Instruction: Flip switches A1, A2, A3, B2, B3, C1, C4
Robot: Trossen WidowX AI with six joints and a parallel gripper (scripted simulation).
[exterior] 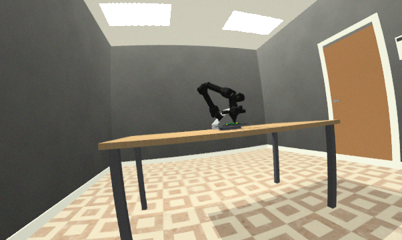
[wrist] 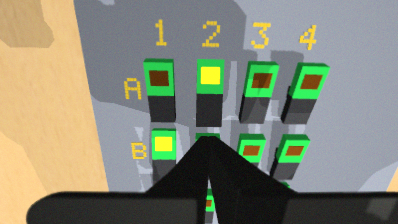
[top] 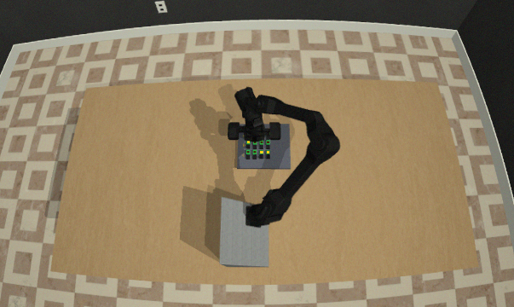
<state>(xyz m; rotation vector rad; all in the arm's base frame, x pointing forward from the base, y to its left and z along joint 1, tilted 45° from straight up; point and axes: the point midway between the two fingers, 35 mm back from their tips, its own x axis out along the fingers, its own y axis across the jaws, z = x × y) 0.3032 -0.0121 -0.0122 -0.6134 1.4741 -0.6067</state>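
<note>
The switch B2 lies 4 cm below my hand and 1 cm behind it. Round my hand: switch B1: 4 cm below, 2 cm to the left, 1 cm behind; then switch A2: 4 cm below, 3 cm ahead; then switch B3: 4 cm below, 2 cm to the right, 1 cm behind.
</note>
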